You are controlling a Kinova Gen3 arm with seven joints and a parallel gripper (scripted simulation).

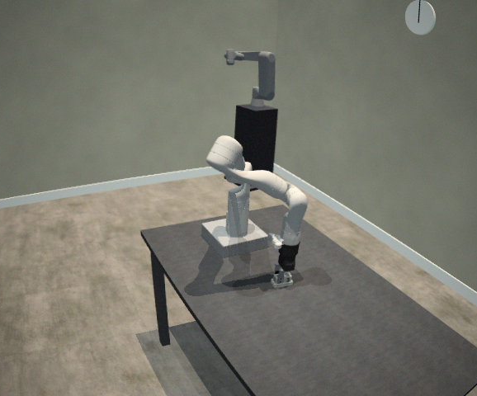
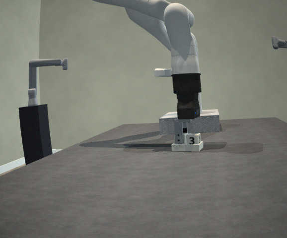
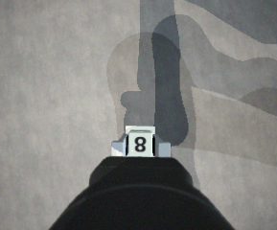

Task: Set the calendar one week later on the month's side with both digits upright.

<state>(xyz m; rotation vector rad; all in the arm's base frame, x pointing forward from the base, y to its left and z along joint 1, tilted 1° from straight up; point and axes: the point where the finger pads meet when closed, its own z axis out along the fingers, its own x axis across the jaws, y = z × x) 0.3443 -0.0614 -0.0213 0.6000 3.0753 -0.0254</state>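
The white tray is 1 cm ahead of my hand, 2 cm to the left of it and 3 cm below it.
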